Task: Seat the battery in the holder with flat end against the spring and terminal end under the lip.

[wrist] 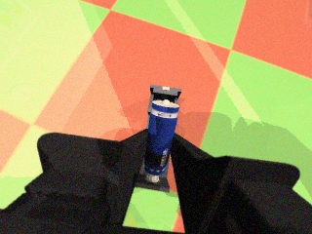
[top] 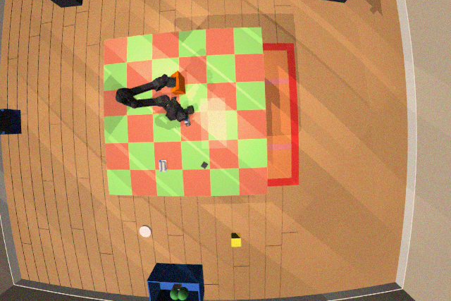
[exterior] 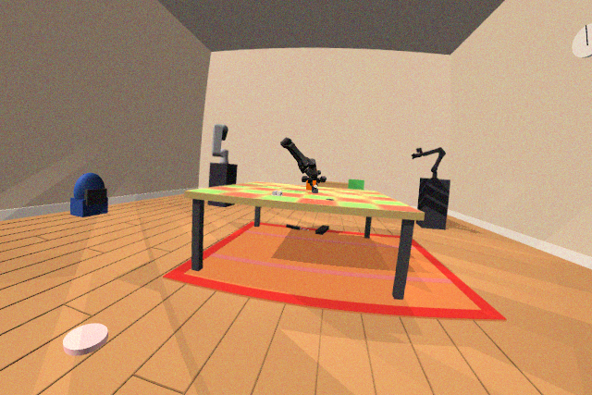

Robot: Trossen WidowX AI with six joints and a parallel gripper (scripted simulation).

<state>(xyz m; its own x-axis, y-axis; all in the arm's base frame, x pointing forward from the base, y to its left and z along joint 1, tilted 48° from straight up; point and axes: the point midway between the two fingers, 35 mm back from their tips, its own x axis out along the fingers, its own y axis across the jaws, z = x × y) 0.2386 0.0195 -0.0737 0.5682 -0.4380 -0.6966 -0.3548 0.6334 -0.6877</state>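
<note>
Now: the battery 1 cm above my gripper tip. Also, from my gripper tip: remote battery door: 34 cm ahead, 15 cm to the left, 3 cm below.
</note>
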